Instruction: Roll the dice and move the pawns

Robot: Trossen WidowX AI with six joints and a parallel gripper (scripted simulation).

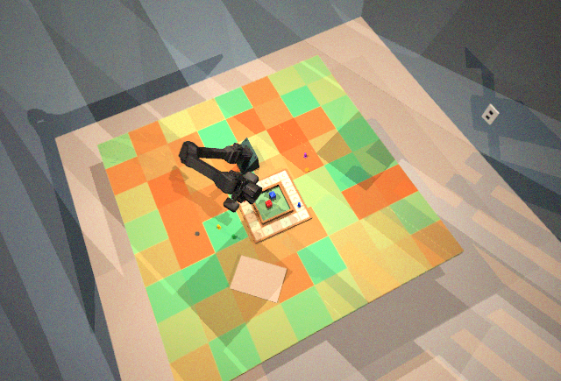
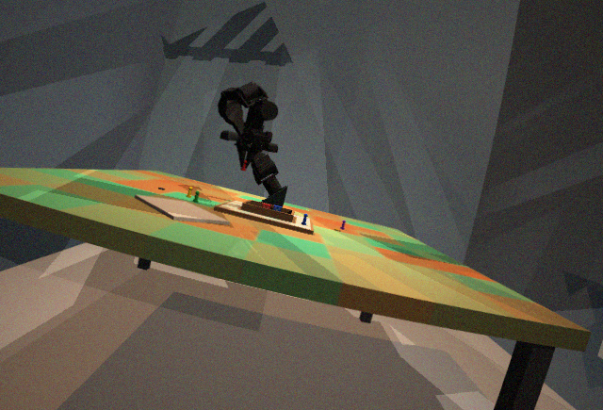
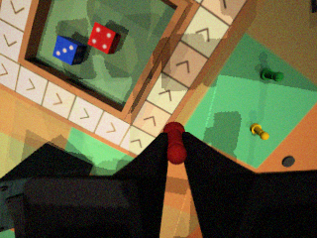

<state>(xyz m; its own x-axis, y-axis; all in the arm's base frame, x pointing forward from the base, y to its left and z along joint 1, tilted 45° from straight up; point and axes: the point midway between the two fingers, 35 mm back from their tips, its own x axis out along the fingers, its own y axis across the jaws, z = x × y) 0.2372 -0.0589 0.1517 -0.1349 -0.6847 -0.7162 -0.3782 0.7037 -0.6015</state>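
The blue pawn is 210 mm to the left of my gripper tip, 130 mm ahead of it and 110 mm below it. Round my gripper tip: yellow pawn 150 mm to the right, 120 mm below; green pawn 120 mm to the right, 120 mm below, 80 mm ahead; red pawn 10 mm above.
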